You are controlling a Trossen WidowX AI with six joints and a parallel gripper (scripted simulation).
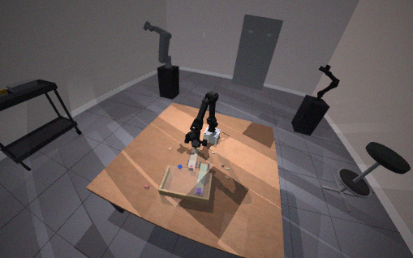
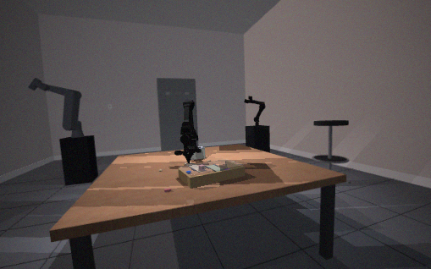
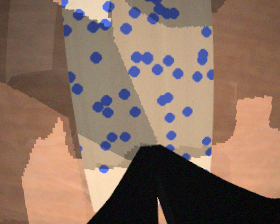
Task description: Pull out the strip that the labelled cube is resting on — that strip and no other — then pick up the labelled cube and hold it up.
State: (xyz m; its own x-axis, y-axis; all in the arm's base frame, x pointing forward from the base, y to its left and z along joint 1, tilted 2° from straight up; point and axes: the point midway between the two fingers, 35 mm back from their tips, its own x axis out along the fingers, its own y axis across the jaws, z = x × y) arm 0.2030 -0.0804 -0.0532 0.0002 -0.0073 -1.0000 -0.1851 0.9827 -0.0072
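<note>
Right now my gripper tip is 220 mm short of the blue cube and 40 mm to the left of it. Also, from my gripper tip: pink piece (460 mm ahead, 190 mm to the right).
</note>
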